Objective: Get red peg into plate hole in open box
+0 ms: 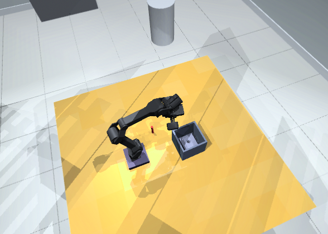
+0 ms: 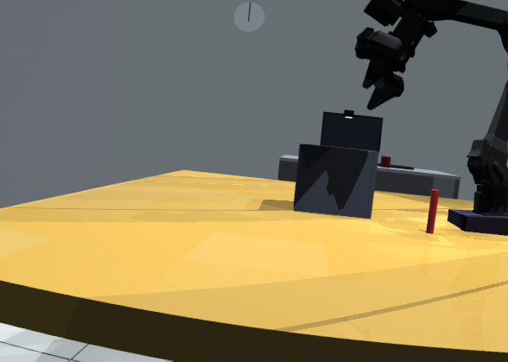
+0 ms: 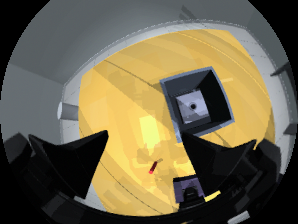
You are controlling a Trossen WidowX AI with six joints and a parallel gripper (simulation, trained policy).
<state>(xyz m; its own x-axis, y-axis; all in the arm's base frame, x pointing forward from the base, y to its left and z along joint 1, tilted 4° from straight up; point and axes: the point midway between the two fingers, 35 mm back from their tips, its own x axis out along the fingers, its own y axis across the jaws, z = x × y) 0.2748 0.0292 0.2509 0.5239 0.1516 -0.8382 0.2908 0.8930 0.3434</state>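
Right now the red peg is 200 mm below my gripper tip, 130 mm behind it and 80 mm to the left of it. The rest, counted from my gripper tip: plate: 190 mm below, 110 mm to the right, 30 mm ahead.
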